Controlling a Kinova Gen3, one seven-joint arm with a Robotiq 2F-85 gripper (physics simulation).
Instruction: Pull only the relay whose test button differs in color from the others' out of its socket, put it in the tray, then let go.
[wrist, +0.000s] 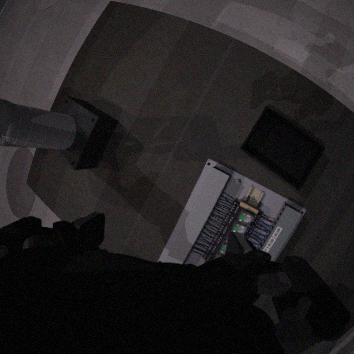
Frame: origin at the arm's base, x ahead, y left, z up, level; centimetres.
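Seen in the pictures: gripper, fingertip midpoint: (163, 237); arm's base, origin of the base link: (64, 131).
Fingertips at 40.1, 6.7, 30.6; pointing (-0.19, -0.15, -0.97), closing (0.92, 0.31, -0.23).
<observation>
Pixels of each thing's top centre, then the offset from my fingertips to it, as dx, dy, dz. "spot": a spot on its surface instead.
- light panel, surface spot: (275, 196) spot: +13.8, +1.9, -39.3
- black rectangular tray, surface spot: (283, 147) spot: +10.2, +12.7, -39.3
A light panel (275, 196) lies at the lower right of the wrist view, with a row of small relays in sockets between wiring. Green test buttons show on the relays (242, 218) (236, 228) (223, 248). The lower part of the row is hidden by my gripper, and no button of another color can be made out. A black rectangular tray (283, 147) lies beyond the panel's upper right edge. My gripper (163, 237) is open and empty, above the table; its right finger overlaps the relay row in view, and its left finger is left of the panel.
Wide grey ducts (205, 215) (286, 227) run along both sides of the panel, with dark and blue wires beside the relays. A pale cylinder (42, 129) with a black block (95, 137) stands at the left. The dark table's far edge curves across the top.
</observation>
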